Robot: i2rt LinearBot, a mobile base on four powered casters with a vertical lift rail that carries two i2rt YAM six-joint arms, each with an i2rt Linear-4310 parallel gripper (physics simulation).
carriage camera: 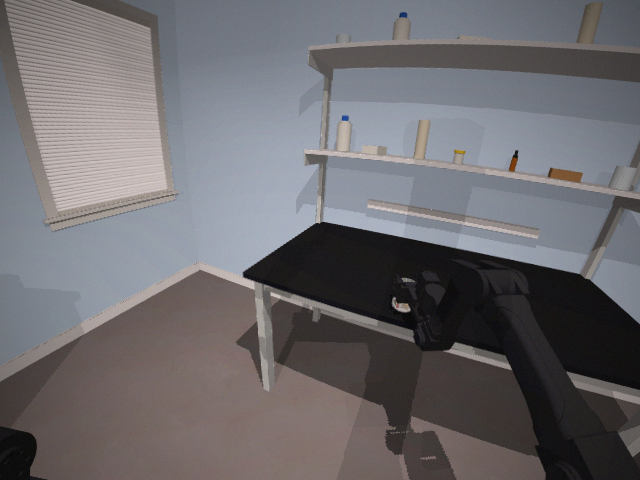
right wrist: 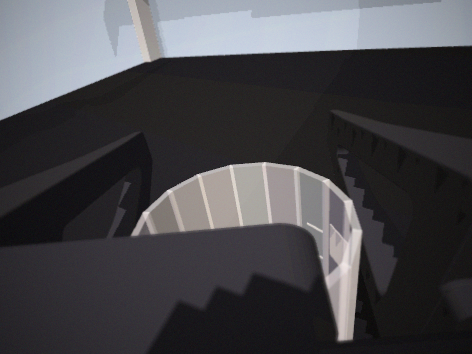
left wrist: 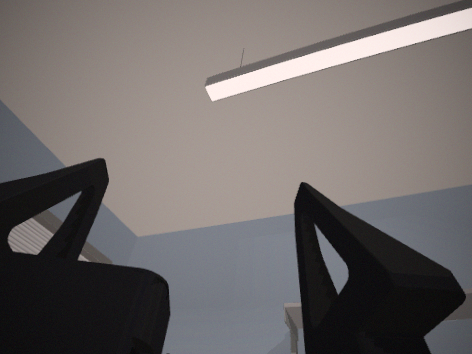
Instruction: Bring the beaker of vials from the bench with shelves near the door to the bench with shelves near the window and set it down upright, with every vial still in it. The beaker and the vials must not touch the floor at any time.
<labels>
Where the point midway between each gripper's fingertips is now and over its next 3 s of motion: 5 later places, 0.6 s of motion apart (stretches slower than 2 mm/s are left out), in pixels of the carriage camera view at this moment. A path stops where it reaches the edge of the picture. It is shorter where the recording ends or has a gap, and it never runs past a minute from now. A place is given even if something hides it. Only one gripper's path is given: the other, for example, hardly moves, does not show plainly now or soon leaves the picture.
My right gripper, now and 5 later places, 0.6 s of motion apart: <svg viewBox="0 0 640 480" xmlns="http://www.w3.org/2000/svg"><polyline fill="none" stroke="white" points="404,274 404,276 406,270 412,280 428,307 443,330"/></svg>
</labels>
